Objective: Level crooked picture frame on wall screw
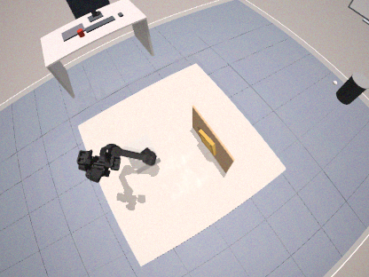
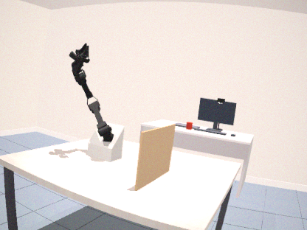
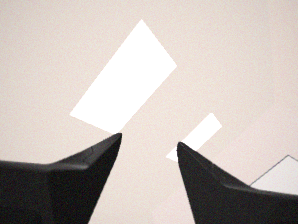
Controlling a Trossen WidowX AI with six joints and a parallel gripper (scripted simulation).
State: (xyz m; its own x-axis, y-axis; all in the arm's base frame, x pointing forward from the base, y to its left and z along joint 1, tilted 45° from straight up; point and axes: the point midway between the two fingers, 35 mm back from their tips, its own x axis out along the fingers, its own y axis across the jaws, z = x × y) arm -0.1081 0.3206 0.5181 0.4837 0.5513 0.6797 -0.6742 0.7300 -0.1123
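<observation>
My gripper tip is now 59 cm above the picture frame, 56 cm short of it and 6 cm to the left of it. The rest, counted from my gripper tip: wall board: 60 cm below, 57 cm ahead, 6 cm to the right.
</observation>
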